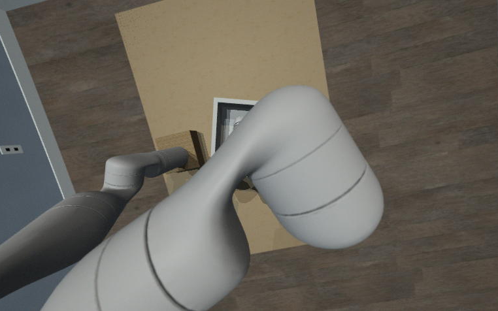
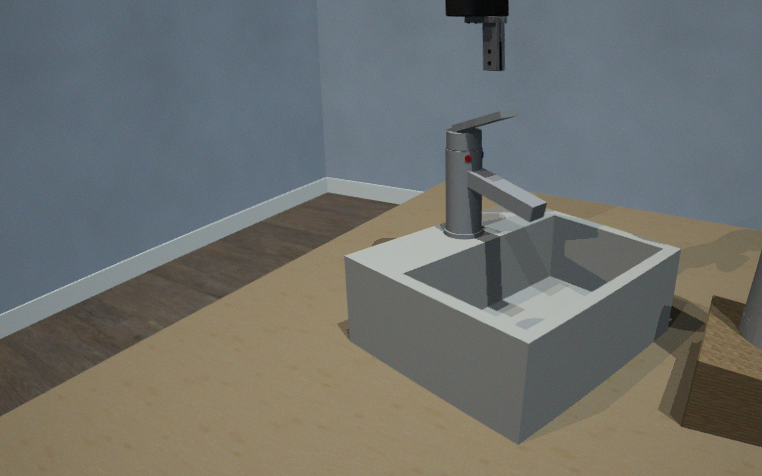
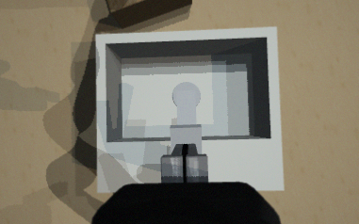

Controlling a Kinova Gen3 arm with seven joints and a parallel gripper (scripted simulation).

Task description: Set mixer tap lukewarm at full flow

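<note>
Right now my hand is 80 mm above the flat lever, 10 mm to the left of it and 10 mm short of it. From my hand the other things lie so: grey square sink 320 mm below, 60 mm behind, 20 mm to the left; grey mixer tap 130 mm below, 30 mm ahead, 10 mm to the right.
</note>
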